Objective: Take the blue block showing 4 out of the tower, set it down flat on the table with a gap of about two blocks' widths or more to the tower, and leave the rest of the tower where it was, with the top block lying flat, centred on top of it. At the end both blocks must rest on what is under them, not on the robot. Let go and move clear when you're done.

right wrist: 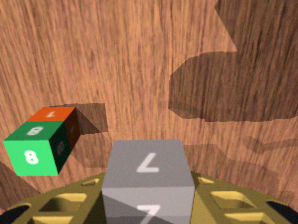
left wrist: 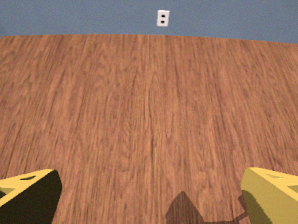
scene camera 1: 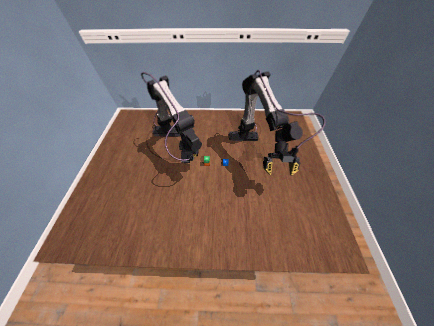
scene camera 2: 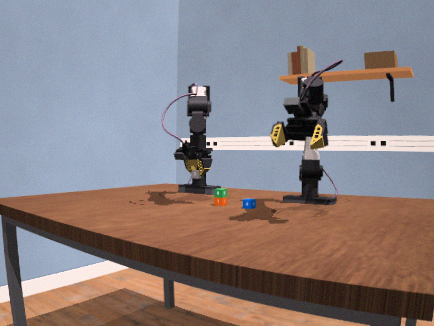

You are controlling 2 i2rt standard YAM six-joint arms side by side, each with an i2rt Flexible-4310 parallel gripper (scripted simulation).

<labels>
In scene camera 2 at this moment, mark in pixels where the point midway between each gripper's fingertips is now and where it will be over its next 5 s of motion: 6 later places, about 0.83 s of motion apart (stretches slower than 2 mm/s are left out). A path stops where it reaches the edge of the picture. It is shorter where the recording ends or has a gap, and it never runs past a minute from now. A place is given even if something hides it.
My left gripper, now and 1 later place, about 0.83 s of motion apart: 293, 146; 366, 102
My right gripper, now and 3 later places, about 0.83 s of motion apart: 197, 175; 219, 181; 220, 186; 221, 169
</labels>
